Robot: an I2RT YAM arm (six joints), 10 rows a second.
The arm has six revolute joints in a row. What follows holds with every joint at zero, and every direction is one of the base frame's.
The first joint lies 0.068 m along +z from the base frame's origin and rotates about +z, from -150 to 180 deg.
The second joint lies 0.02 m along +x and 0.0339 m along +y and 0.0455 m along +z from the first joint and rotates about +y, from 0 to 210 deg.
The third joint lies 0.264 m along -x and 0.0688 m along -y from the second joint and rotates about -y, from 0 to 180 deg.
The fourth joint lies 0.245 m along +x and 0.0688 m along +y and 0.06 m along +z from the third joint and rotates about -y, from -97 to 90 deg.
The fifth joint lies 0.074 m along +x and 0.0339 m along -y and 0.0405 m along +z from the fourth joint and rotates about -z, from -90 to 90 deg.
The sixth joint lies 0.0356 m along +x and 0.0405 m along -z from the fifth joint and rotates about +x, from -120 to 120 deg.
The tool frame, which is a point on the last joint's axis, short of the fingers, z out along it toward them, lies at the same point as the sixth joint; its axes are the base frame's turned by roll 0, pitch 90 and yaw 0 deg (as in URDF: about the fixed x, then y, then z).
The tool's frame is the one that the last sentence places.
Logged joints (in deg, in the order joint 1, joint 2, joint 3, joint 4, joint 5, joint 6), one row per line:
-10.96, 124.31, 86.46, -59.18, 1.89, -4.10
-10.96, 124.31, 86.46, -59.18, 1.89, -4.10
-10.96, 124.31, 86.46, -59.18, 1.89, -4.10
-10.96, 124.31, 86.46, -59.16, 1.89, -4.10
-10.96, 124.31, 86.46, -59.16, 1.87, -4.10
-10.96, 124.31, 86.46, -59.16, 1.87, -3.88
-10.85, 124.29, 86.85, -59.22, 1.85, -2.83
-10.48, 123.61, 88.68, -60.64, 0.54, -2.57
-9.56, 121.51, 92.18, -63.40, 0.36, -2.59
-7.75, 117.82, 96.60, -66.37, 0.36, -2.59
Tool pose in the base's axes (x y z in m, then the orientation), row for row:
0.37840, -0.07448, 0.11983, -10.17, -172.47, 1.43
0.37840, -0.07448, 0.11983, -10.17, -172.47, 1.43
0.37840, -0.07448, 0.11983, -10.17, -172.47, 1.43
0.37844, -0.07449, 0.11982, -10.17, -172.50, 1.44
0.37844, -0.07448, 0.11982, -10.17, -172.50, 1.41
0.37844, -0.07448, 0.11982, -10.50, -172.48, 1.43
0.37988, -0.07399, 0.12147, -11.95, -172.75, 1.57
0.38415, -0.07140, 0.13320, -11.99, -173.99, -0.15
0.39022, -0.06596, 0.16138, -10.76, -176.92, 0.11
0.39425, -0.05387, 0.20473, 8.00, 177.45, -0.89
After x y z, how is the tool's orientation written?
As a rotation vector, in degrees.
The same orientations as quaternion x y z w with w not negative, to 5 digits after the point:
-0.05875, -0.99625, 0.00826, 0.06300
-0.05875, -0.99625, 0.00826, 0.06300
-0.05875, -0.99625, 0.00826, 0.06300
-0.05874, -0.99627, 0.00832, 0.06274
-0.05874, -0.99627, 0.00814, 0.06274
-0.06064, -0.99615, 0.00826, 0.06275
-0.06888, -0.99580, 0.00905, 0.05957
-0.06867, -0.99644, -0.00086, 0.04883
-0.06069, -0.99787, 0.00062, 0.02402
0.04503, 0.99876, -0.00501, 0.02066

